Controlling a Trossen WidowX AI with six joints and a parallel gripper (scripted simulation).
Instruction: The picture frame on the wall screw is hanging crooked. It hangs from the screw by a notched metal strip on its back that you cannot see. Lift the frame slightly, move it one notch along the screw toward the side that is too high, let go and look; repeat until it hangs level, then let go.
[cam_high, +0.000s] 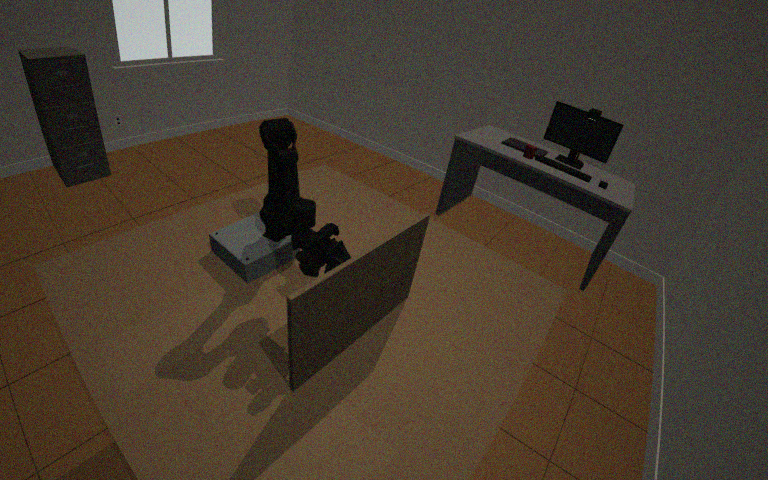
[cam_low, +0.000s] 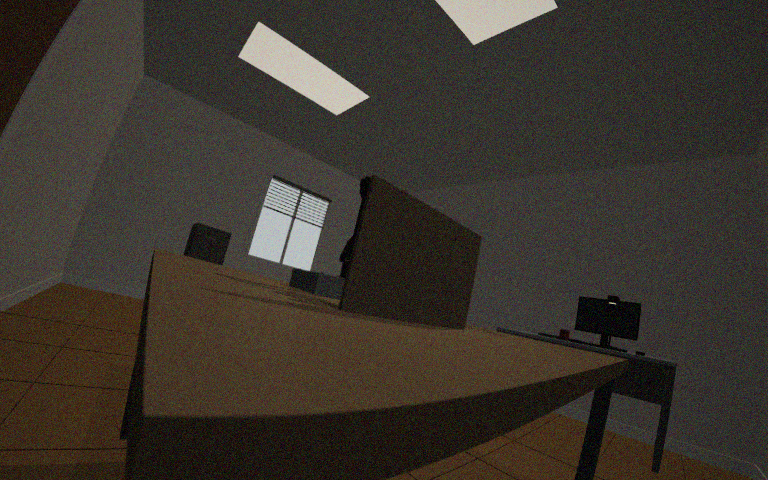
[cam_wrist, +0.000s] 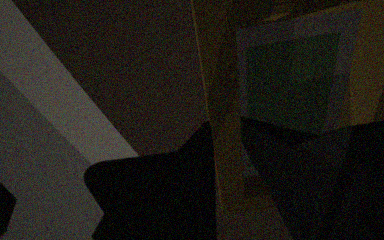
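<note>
Right now the picture frame is 10 mm ahead of my gripper tip, 20 mm to the left of it and 50 mm below it. Also, from my gripper tip: wall panel (20 mm ahead, 60 mm below).
</note>
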